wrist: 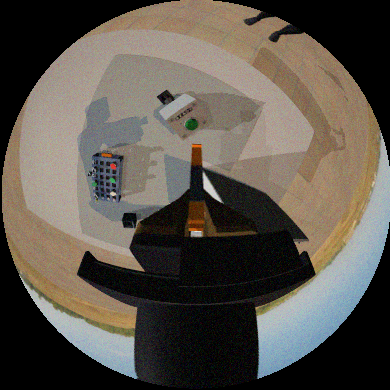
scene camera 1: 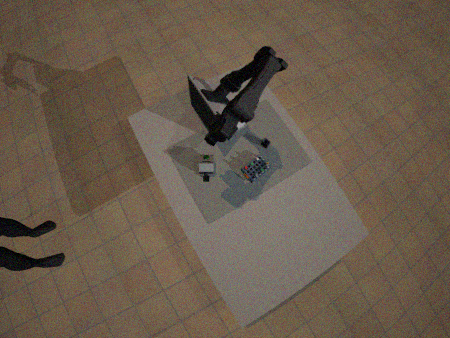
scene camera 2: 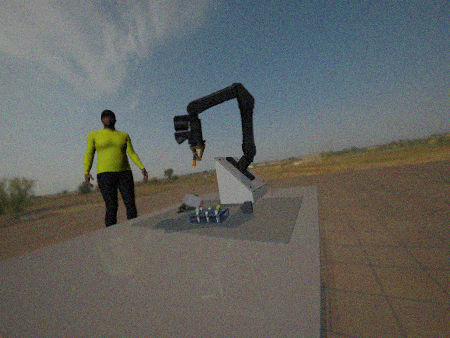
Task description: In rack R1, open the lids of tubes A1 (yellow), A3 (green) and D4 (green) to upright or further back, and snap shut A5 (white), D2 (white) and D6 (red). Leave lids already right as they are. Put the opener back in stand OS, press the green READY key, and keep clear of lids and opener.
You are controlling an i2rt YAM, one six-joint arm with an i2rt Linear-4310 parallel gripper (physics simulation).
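Places are measured from the arm's base along level axes (x right, y ahead, z up), in centimetres.
Pixels of known places: gripper, between the fingertips: (wrist: 195, 193) (scene camera 2: 199, 160); arm's base, origin of its link: (scene camera 1: 215, 97) (scene camera 2: 239, 168).
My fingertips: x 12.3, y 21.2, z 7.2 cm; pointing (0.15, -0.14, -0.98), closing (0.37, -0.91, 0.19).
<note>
Ahead of a thing's pixels: the offset from my fingertips to its top centre. Level surfaces: height alone.
My gripper (wrist: 195, 193) (scene camera 2: 197, 148) (scene camera 1: 210, 139) is shut on the opener {dx +1.9, dy +1.0, dz +5.3 cm} (wrist: 196, 163) (scene camera 2: 195, 159), an orange and black tool that points down from the fingers. It hangs high above the grey mat, near the READY key box {dx +7.3, dy +1.8, dz -15.8 cm} (wrist: 178, 109) (scene camera 1: 206, 167) (scene camera 2: 191, 200) with its green key {dx +6.1, dy -0.1, dz -16.7 cm} (wrist: 190, 124) (scene camera 1: 206, 157). Rack R1 {dx -12.8, dy +16.7, dz -18.4 cm} (wrist: 95, 159) (scene camera 1: 254, 172) (scene camera 2: 203, 219) is a blue grid off to the side. It holds tubes with a red lid {dx -8.1, dy +14.3, dz -19.7 cm} (wrist: 113, 166), green lids {dx -12.0, dy +13.9, dz -20.0 cm} (wrist: 112, 180) and a white lid {dx -15.8, dy +13.5, dz -20.0 cm} (wrist: 113, 194). Their angles are too small to tell. Stand OS {dx -25.7, dy +8.0, dz -20.2 cm} (wrist: 129, 220) (scene camera 1: 265, 142) (scene camera 2: 247, 207) is a small black block with nothing in it.
The arm's white wedge base (scene camera 2: 232, 182) (scene camera 1: 197, 101) stands at the back of the mat {dz -24.2 cm} (scene camera 1: 217, 203). A person in a yellow shirt (scene camera 2: 110, 149) stands off the table's left side; the feet show in scene camera 1 (scene camera 1: 43, 228).
</note>
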